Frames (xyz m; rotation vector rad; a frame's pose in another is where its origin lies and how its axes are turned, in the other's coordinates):
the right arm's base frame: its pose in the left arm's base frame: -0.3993 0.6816 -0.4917 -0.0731 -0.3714 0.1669
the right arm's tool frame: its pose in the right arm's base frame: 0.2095 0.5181 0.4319 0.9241 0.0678 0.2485
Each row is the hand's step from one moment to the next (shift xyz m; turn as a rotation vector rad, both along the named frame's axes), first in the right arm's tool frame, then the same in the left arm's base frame.
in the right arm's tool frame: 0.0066 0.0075 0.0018 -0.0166 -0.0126 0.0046
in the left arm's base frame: 0.0015 0.0057 0.0083 -0.0068 -0.0172 -0.0106
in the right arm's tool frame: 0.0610 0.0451 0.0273 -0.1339 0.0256 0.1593
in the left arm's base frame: 0.0276 0.0310 0.0691 -0.1187 -0.1542 0.0781
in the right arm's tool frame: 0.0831 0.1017 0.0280 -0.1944 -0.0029 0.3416
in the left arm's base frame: 0.0152 0.0716 0.1125 -0.1454 -0.3254 0.1657
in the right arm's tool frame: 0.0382 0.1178 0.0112 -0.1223 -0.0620 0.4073
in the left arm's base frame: -0.0319 0.0744 0.0944 -0.0498 -0.3764 0.2013
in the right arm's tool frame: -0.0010 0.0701 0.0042 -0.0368 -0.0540 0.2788
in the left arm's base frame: -0.0389 0.0363 0.0458 0.0115 -0.2450 0.1478
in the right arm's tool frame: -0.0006 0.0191 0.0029 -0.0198 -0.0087 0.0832
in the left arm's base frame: -0.0108 0.0085 0.0136 -0.0080 -0.0725 0.0455
